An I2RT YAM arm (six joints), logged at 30 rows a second.
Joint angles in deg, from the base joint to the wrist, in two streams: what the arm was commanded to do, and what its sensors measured. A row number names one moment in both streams.
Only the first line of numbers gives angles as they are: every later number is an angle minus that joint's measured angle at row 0.
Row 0, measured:
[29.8, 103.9, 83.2, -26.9, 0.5, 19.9]
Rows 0 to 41, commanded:
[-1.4, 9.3, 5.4, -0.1, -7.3, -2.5]
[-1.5, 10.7, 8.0, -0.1, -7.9, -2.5]
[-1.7, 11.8, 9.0, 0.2, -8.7, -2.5]
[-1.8, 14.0, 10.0, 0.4, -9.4, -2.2]
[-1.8, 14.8, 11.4, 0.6, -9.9, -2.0]
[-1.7, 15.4, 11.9, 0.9, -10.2, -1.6]
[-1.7, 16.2, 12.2, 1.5, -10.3, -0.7]
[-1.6, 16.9, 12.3, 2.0, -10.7, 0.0]
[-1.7, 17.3, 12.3, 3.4, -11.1, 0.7]
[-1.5, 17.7, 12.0, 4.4, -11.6, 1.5]
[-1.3, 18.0, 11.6, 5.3, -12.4, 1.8]
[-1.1, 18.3, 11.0, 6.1, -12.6, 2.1]
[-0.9, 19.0, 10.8, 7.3, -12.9, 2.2]
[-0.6, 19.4, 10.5, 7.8, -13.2, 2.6]
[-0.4, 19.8, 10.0, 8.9, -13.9, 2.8]
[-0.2, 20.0, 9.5, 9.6, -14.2, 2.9]
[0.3, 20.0, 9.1, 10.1, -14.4, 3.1]
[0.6, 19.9, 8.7, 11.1, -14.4, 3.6]
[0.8, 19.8, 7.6, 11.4, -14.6, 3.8]
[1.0, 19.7, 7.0, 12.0, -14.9, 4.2]
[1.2, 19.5, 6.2, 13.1, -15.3, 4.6]
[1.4, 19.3, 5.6, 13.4, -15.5, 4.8]
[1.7, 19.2, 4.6, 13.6, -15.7, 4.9]
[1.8, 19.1, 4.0, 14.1, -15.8, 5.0]
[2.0, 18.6, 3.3, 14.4, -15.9, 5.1]
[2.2, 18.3, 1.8, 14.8, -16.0, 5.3]
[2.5, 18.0, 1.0, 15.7, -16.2, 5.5]
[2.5, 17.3, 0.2, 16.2, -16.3, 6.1]
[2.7, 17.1, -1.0, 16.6, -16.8, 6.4]
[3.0, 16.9, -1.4, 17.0, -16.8, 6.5]
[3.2, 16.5, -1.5, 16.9, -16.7, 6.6]
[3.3, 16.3, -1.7, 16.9, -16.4, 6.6]
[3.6, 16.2, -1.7, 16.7, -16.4, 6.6]
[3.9, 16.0, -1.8, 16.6, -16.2, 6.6]
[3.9, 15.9, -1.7, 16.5, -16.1, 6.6]
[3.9, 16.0, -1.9, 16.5, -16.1, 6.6]
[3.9, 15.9, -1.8, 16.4, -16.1, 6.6]
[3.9, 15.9, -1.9, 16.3, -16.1, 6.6]
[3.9, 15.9, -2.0, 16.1, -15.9, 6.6]
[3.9, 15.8, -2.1, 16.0, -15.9, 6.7]
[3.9, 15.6, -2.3, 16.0, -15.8, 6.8]
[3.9, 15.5, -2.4, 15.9, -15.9, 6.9]
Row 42, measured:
[3.0, 16.9, -0.3, 20.9, -16.2, 6.5]
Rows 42 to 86, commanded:
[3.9, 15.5, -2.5, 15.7, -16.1, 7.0]
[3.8, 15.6, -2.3, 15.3, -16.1, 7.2]
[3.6, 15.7, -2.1, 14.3, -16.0, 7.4]
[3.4, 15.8, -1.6, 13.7, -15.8, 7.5]
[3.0, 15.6, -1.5, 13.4, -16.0, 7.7]
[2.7, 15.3, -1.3, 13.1, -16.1, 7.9]
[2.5, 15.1, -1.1, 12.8, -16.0, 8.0]
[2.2, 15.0, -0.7, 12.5, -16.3, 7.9]
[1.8, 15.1, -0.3, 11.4, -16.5, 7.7]
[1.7, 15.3, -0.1, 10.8, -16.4, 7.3]
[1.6, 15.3, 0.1, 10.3, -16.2, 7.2]
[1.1, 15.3, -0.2, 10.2, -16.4, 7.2]
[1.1, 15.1, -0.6, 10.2, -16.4, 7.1]
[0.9, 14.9, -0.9, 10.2, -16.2, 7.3]
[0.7, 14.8, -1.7, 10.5, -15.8, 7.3]
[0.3, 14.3, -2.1, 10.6, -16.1, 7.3]
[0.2, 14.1, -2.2, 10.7, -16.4, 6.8]
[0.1, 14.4, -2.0, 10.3, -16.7, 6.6]
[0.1, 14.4, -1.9, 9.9, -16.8, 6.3]
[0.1, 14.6, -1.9, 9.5, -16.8, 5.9]
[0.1, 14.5, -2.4, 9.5, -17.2, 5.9]
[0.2, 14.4, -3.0, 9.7, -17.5, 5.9]
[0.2, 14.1, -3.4, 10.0, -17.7, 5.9]
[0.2, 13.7, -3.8, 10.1, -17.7, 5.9]
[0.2, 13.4, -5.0, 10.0, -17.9, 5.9]
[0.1, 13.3, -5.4, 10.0, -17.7, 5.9]
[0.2, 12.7, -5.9, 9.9, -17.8, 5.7]
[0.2, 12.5, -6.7, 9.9, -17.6, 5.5]
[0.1, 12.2, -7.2, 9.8, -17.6, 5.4]
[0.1, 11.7, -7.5, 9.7, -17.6, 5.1]
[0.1, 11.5, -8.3, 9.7, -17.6, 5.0]
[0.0, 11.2, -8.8, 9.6, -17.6, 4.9]
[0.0, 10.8, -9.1, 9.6, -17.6, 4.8]
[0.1, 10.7, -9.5, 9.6, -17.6, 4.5]
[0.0, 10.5, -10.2, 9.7, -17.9, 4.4]
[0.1, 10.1, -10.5, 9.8, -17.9, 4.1]
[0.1, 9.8, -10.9, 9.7, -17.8, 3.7]
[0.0, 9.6, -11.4, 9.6, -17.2, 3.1]
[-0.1, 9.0, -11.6, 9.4, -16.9, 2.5]
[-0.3, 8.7, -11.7, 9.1, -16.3, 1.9]
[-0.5, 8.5, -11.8, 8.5, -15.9, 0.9]
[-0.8, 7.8, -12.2, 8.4, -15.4, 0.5]
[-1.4, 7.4, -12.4, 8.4, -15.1, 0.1]
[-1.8, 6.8, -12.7, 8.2, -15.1, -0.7]
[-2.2, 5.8, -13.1, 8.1, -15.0, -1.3]
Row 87, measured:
[-0.7, 8.1, -10.6, 15.9, -18.3, 2.6]
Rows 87 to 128, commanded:
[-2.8, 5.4, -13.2, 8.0, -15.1, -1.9]
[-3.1, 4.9, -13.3, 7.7, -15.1, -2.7]
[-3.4, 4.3, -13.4, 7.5, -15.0, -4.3]
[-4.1, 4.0, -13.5, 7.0, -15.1, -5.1]
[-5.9, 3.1, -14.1, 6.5, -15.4, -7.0]
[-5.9, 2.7, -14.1, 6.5, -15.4, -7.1]
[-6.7, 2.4, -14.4, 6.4, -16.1, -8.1]
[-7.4, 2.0, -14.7, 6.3, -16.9, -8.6]
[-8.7, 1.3, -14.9, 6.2, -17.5, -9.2]
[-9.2, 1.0, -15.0, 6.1, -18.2, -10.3]
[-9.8, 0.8, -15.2, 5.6, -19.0, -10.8]
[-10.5, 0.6, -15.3, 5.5, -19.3, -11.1]
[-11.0, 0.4, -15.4, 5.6, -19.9, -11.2]
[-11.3, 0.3, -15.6, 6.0, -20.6, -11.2]
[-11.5, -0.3, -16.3, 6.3, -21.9, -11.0]
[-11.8, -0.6, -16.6, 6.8, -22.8, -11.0]
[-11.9, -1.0, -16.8, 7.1, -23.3, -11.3]
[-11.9, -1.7, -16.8, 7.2, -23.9, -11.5]
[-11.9, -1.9, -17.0, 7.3, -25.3, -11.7]
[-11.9, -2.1, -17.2, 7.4, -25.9, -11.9]
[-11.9, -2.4, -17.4, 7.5, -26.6, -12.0]
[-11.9, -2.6, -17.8, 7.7, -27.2, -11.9]
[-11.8, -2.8, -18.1, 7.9, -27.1, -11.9]
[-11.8, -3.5, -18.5, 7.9, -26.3, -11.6]
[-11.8, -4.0, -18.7, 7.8, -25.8, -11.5]
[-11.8, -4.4, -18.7, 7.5, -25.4, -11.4]
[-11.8, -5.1, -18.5, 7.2, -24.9, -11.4]
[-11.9, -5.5, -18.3, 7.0, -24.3, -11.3]
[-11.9, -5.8, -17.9, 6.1, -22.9, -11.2]
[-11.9, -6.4, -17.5, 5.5, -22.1, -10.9]
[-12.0, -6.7, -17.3, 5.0, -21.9, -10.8]
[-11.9, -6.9, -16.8, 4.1, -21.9, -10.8]
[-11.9, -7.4, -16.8, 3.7, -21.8, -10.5]
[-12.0, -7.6, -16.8, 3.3, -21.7, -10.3]
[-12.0, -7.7, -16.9, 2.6, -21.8, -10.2]
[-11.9, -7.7, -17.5, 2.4, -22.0, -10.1]
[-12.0, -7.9, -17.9, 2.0, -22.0, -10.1]
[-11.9, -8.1, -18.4, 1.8, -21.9, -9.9]
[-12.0, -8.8, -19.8, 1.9, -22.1, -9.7]
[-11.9, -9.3, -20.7, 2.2, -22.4, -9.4]
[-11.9, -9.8, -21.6, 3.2, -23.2, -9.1]
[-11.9, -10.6, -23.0, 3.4, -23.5, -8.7]
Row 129, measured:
[-12.1, -7.0, -20.3, 5.7, -22.8, -9.9]
